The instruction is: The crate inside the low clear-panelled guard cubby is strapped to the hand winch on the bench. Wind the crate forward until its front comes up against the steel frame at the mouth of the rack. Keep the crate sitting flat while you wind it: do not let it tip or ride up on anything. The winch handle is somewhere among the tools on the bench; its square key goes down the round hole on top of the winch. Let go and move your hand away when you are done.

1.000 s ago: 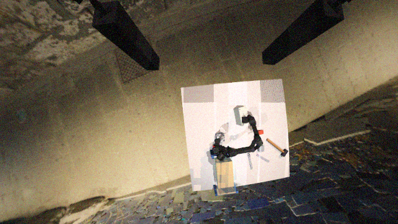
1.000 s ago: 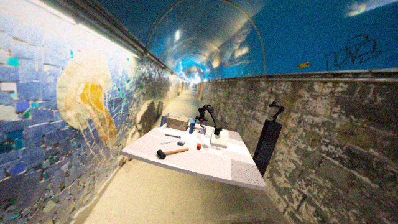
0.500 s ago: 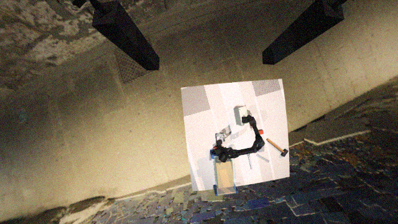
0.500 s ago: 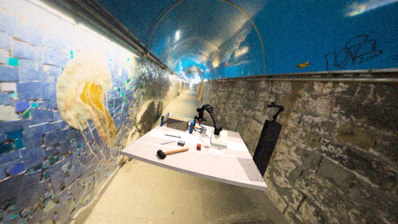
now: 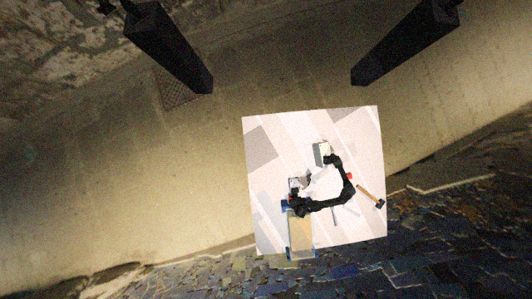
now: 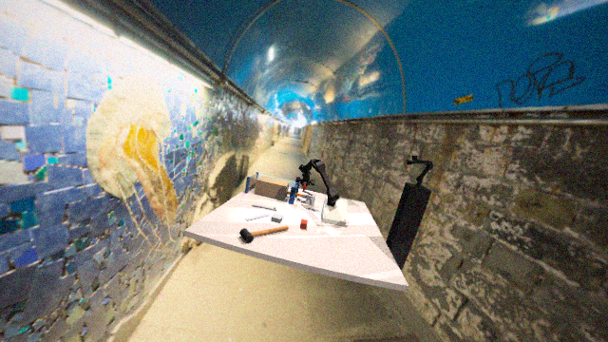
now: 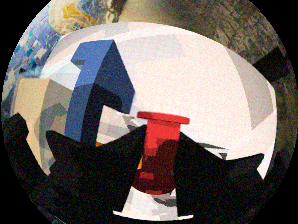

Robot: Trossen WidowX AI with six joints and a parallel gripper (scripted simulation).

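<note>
The winch handle is 40 mm behind my gripper tip, 30 mm to the left of it and 30 mm below it. The rest, counted from my gripper tip: hand winch 110 mm behind, 100 mm below, 40 mm to the left; blue steel frame 70 mm to the left, 60 mm ahead, 30 mm below; dark red knob 20 mm to the left.
</note>
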